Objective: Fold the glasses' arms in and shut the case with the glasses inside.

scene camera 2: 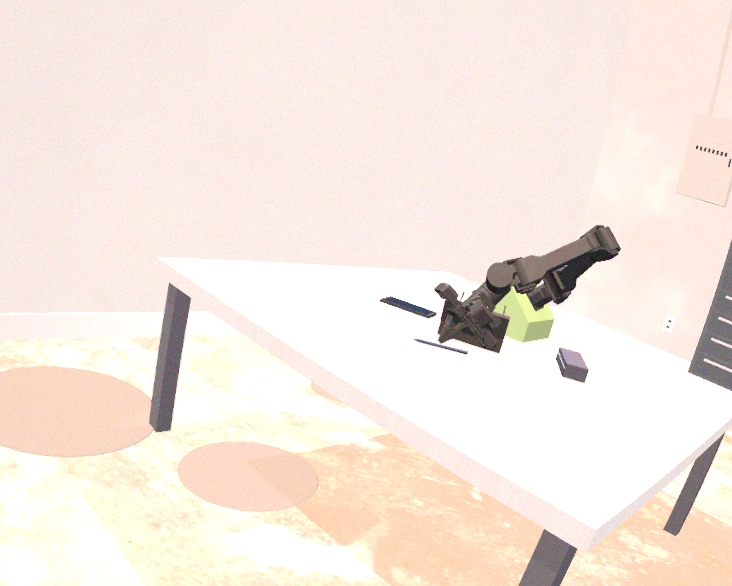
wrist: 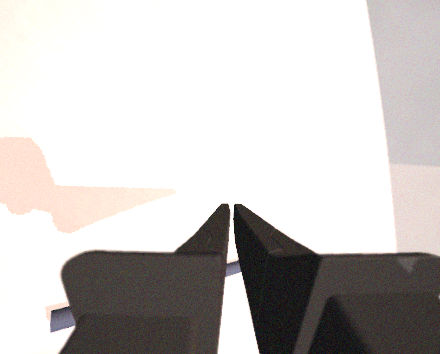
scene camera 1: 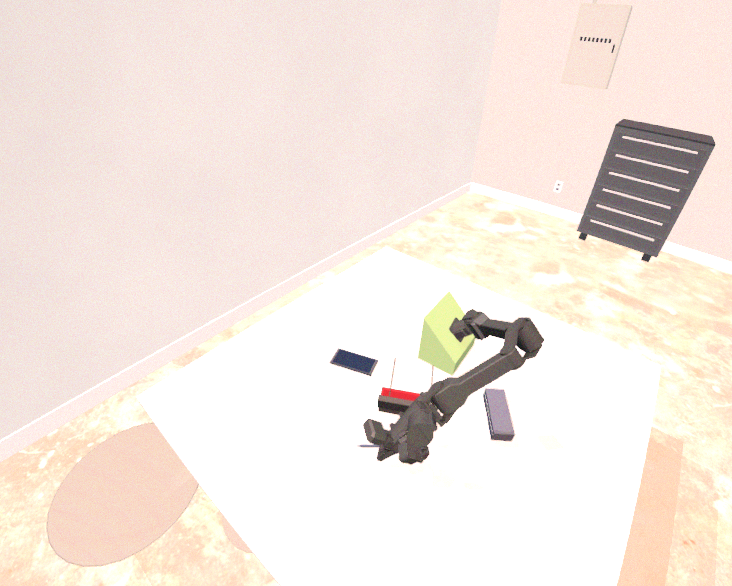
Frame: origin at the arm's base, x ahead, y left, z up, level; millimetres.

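Seen in the pictures: gripper, fingertip midpoint: [scene camera 2: 439,342] [wrist: 230,211] [scene camera 1: 378,459]; arm's base, link origin: [scene camera 2: 534,300] [scene camera 1: 457,329].
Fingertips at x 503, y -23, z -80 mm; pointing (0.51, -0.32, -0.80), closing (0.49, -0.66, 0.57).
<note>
Pixels of each thing's top centre, then the offset from my fingertips to it.
- slim dark pen, top centre: [wrist: 192,285] [scene camera 2: 439,343] [scene camera 1: 380,445] dx -49, dy -20, dz -18 mm
- phone, top centre: [scene camera 2: 409,305] [scene camera 1: 353,360] dx -275, dy -250, dz -19 mm
- purple-grey box, top centre: [scene camera 2: 573,357] [scene camera 1: 499,410] dx -313, dy +236, dz +8 mm
The dark glasses case [scene camera 1: 393,404] [scene camera 2: 503,333] stands open on the table, its red lining showing in scene camera 1. The glasses' thin arms [scene camera 1: 391,375] [scene camera 2: 504,311] stick out, unfolded and apart, at the case; the arm and gripper hide much of the frame and case. My gripper [scene camera 1: 381,455] [scene camera 2: 444,337] [wrist: 230,211] is shut, its two fingertips nearly touching, with nothing seen held between them. It points down in front of the case, low over the table beside the pen. The case and glasses do not show in the wrist view.
A slim dark pen [scene camera 1: 368,446] [scene camera 2: 439,346] [wrist: 62,319] lies below the gripper. A phone [scene camera 1: 354,361] [scene camera 2: 407,306] lies beyond the case to the left. A green wedge block [scene camera 1: 448,336] [scene camera 2: 528,326] stands by the arm's base. A purple-grey box [scene camera 1: 500,414] [scene camera 2: 572,364] lies right of the arm.
</note>
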